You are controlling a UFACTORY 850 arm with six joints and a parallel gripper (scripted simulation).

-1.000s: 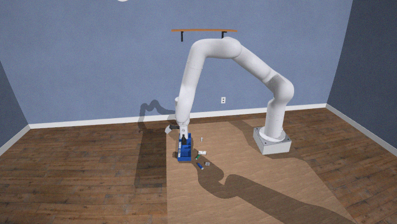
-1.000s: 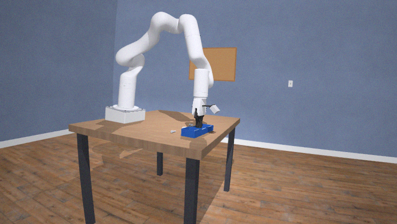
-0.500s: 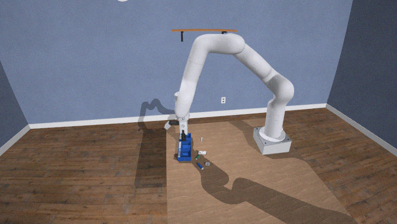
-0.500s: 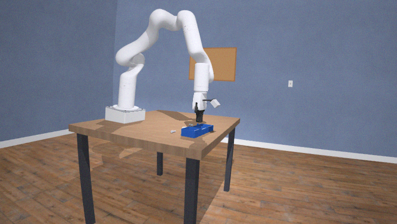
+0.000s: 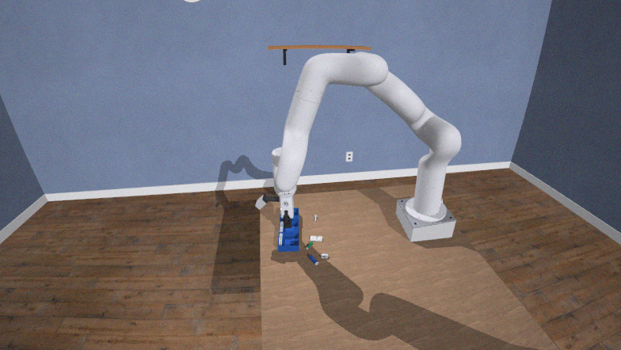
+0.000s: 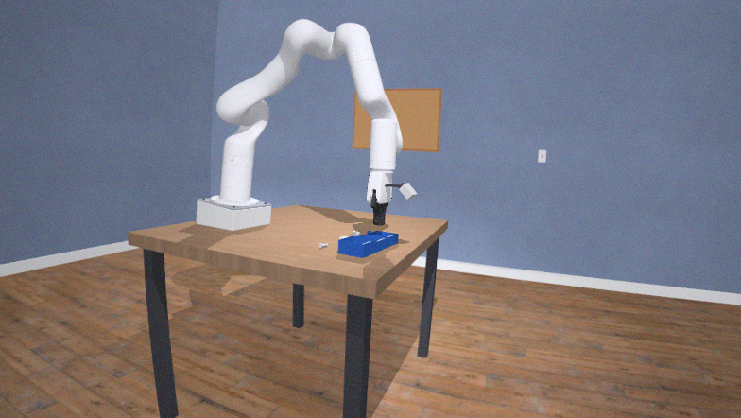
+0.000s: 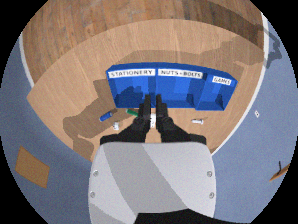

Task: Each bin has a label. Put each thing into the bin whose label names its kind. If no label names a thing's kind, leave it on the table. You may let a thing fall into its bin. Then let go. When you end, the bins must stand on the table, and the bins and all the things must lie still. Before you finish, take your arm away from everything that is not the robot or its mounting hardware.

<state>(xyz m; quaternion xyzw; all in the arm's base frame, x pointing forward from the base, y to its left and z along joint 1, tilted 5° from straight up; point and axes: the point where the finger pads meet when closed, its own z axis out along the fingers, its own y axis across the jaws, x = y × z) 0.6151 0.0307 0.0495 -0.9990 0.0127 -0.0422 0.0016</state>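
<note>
Right now my hand is 120 mm past the white domino-like tile, 10 mm to the right of it and 80 mm above it. Also, from my hand: blue cylinder (100 mm behind, 140 mm to the left, 80 mm below); then joined blue bins (50 mm to the right, 70 mm below); then green cylinder (90 mm behind, 50 mm to the left, 80 mm below).
</note>
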